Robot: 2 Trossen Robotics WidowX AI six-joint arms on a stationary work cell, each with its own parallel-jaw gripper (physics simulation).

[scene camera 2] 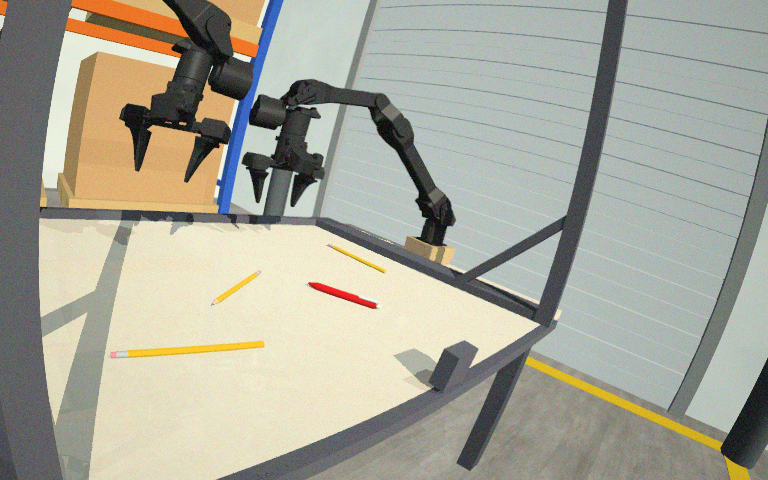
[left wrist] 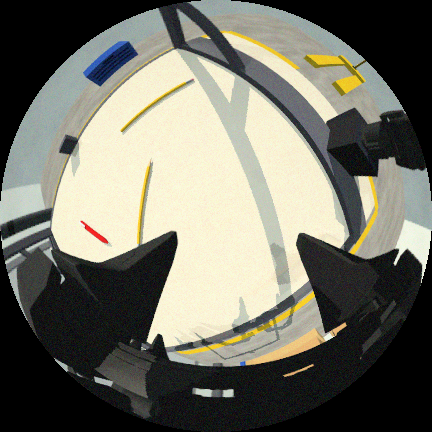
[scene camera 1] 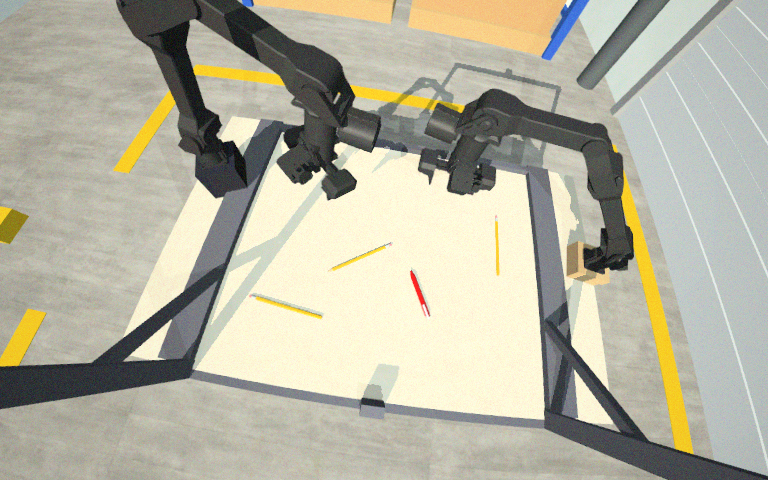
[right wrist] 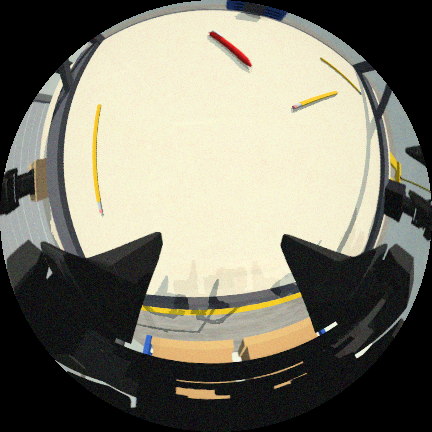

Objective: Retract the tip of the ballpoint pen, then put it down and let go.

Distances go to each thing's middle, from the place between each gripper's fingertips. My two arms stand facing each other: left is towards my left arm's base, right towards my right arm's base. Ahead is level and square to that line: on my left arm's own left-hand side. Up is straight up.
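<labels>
From my right hand: tan block [scene camera 1: 575,269] 70 mm below, 80 mm behind, 470 mm to the right; small grey block [scene camera 2: 455,360] 60 mm below, 70 mm to the left, 550 mm behind.
From my left hand: small grey block 12 cm below, 43 cm behind, 24 cm to the right; tan block 12 cm below, 4 cm ahead, 77 cm to the right. By its middle, the small grey block is nearer to my left hand than to my right hand.
</labels>
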